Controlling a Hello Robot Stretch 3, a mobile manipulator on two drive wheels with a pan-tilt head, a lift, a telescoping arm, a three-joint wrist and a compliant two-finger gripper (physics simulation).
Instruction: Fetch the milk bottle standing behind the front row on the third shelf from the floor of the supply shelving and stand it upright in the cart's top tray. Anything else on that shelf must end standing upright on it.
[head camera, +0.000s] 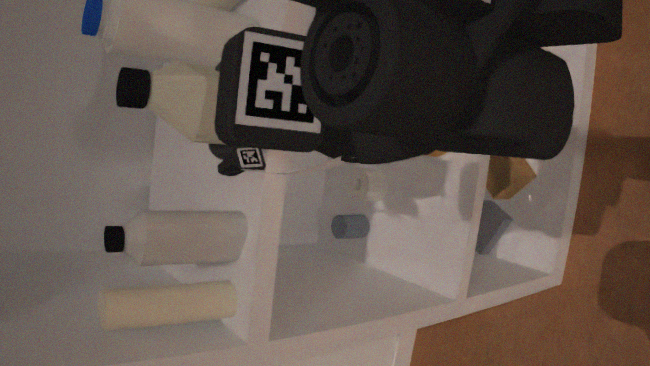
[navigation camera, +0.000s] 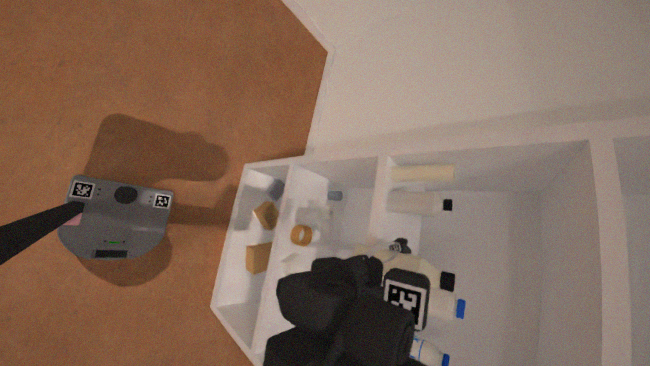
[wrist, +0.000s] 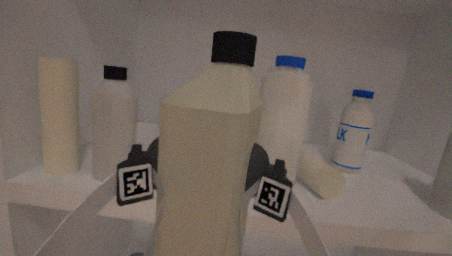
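The milk bottle, blue-capped with blue lettering, stands upright toward the back of the third shelf. My gripper is shut on a cream bottle with a black cap, held upright before the shelf's front edge; its base is cut off in the wrist view. A cream cylinder lies on its side left of the milk bottle. A tall blue-capped white bottle stands beyond the held bottle. The cart does not show.
A black-capped bottle and a cream cylinder stand near the shelf's side wall. Part of a greyish object shows at the wrist view's right edge. Lower shelves hold an orange ring and blocks.
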